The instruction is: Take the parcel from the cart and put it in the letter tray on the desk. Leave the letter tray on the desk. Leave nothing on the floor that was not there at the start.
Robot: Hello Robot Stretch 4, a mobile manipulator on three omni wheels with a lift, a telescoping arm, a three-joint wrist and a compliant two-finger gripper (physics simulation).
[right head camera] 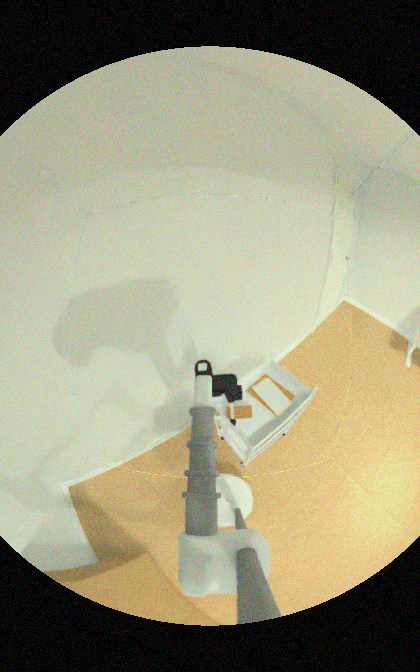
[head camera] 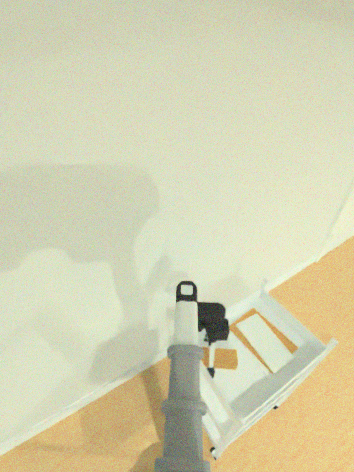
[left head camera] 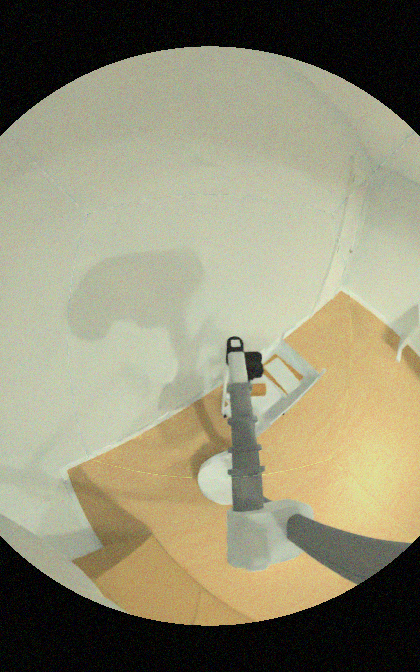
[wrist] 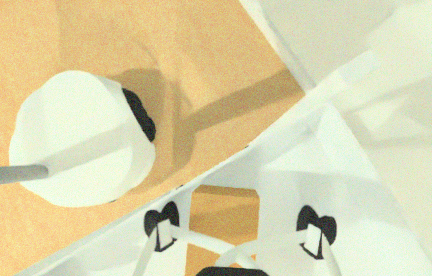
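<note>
The parcel, a tan oblong block, lies in the white cart. My gripper is open above the cart. In the wrist view its two black-padded fingertips stand wide apart, one to each side of the parcel, with gaps between them and it. The parcel is nearer the left fingertip. Its lower end is hidden behind the gripper parts. How far above the parcel the fingertips are is hard to tell. The letter tray and the desk cannot be made out in these views.
A white rectangle on a tan piece lies in the cart beside the parcel. The wall runs close behind the cart. My round white base stands near it. Part of a pale furniture piece shows at far right.
</note>
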